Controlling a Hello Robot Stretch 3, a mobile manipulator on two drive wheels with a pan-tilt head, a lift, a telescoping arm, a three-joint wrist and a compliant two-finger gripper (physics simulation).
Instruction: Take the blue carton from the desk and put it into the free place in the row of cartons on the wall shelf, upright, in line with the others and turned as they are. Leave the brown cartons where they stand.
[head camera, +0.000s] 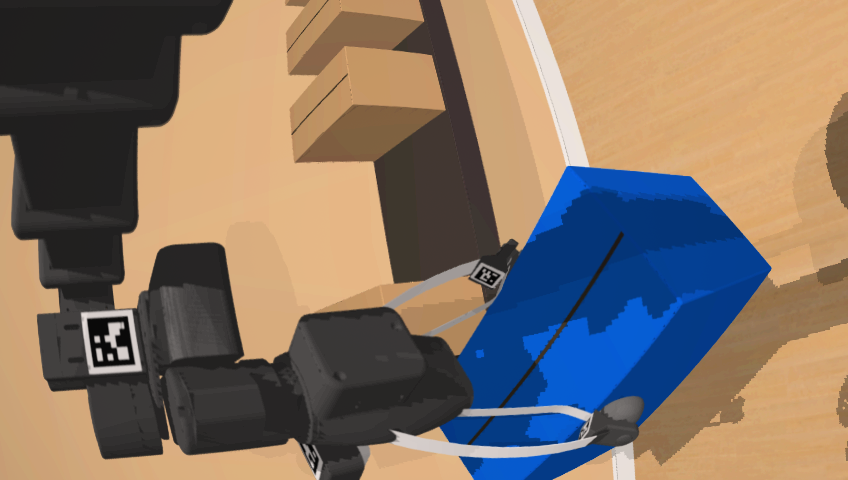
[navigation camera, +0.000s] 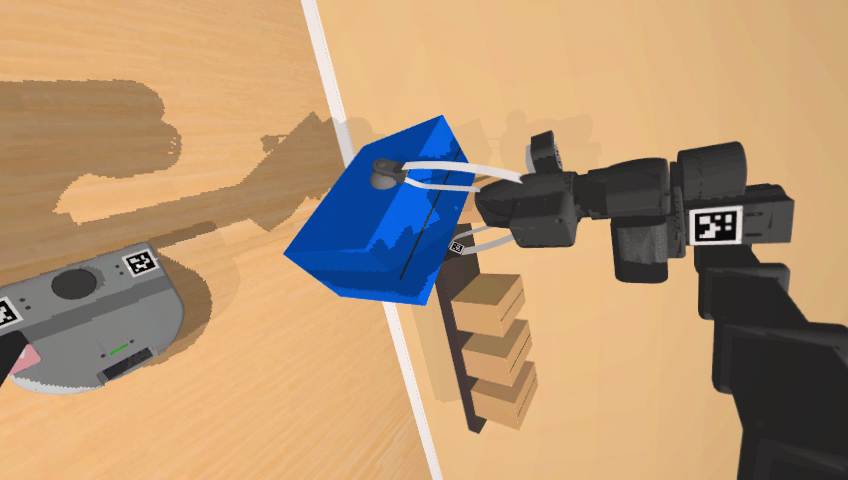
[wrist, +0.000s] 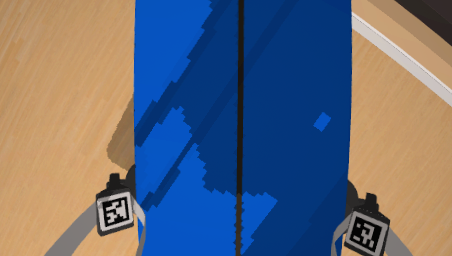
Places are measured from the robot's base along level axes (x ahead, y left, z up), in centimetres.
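Pixels of known places: gripper, fingertip midpoint: (wrist: 239, 188); robot's base, link origin: (navigation camera: 76, 282).
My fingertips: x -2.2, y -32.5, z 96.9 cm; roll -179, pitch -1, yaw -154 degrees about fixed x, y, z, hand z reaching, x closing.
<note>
Ahead of a thing's pixels: the offset from my fingertips to its middle.
The blue carton {dz -4.3, dx +1.0, dy -1.9 cm} (head camera: 583, 368) (navigation camera: 333, 220) (wrist: 290, 100) is held in the air, its black-lined face towards the wrist camera. My gripper (head camera: 560, 344) (navigation camera: 421, 210) (wrist: 239, 188) is shut on it, one finger on each side. In the wrist view the black line runs at a slant to the wall's base strip. The dark wall shelf (head camera: 428, 202) (navigation camera: 455, 350) carries brown cartons {dz -21.2, dx -51.0, dy -55.6 cm} (head camera: 392, 77) (navigation camera: 487, 303). A gap in the row shows in the head view, between the nearest fully visible brown carton and another brown carton {dz -21.2, dx -11.1, dy -59.2 cm} (head camera: 440, 297), partly hidden by my gripper. The carton's distance from the shelf is unclear.
More brown cartons {dz -21.2, dx -71.0, dy -53.7 cm} (navigation camera: 496, 353) {dz -21.2, dx -90.6, dy -51.9 cm} (navigation camera: 505, 398) stand along the row. The white base strip (head camera: 550, 83) (navigation camera: 410, 380) (wrist: 400, 55) runs between wall and wooden floor. My wheeled base (navigation camera: 119, 315) is on the floor at the lower left of the navigation view.
</note>
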